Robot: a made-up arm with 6 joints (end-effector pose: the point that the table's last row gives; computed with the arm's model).
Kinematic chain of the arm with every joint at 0, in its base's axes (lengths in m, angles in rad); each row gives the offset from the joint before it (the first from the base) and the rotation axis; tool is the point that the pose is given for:
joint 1: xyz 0 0 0.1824 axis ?
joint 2: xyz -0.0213 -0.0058 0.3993 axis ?
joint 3: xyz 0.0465 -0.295 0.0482 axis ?
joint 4: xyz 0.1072 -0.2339 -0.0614 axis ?
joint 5: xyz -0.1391 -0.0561 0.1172 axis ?
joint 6: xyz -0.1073 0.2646 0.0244 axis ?
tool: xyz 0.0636 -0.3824 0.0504
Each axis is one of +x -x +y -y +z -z.
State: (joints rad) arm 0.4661 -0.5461 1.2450 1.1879 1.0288 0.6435
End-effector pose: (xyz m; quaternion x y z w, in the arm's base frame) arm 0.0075 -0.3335 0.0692 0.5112 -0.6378 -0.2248 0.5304
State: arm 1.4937 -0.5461 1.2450 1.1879 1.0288 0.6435
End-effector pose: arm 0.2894 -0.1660 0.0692 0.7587 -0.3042 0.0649 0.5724
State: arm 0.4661 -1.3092 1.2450 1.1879 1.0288 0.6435
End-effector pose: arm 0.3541 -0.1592 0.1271 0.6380 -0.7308 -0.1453 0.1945
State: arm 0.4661 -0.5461 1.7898 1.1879 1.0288 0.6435
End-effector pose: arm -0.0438 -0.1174 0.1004 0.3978 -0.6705 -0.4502 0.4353
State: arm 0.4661 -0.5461 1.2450 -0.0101 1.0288 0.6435
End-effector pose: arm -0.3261 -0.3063 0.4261 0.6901 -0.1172 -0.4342 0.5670
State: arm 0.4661 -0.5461 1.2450 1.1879 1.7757 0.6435
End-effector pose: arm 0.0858 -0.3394 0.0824 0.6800 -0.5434 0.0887 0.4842
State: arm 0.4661 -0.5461 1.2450 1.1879 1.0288 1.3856
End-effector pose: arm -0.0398 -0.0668 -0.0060 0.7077 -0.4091 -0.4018 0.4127
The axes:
joint 1: +z
joint 2: +y
joint 3: -z
joint 4: -y
joint 5: +x
joint 6: -z

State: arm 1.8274 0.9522 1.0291 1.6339 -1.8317 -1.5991
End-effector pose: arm 0.6991 0.2477 0.6974 -0.9248 -0.1767 0.1676 0.2922
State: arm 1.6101 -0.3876 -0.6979 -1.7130 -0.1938 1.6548
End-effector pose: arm 0.1146 0.0720 1.2580 -0.5353 -0.4007 0.2093 0.7135
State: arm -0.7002 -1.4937 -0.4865 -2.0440 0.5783 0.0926
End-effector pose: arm -0.4324 -0.3417 1.1109 0.1097 0.2163 -0.4829 0.8414
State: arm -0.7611 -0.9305 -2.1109 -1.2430 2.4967 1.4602
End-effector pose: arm -0.2094 0.1747 1.2871 0.0647 0.4582 -0.7680 0.4427
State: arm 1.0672 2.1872 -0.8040 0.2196 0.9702 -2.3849
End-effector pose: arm 0.5392 0.2331 0.2156 0.8984 0.2445 0.3133 0.1868
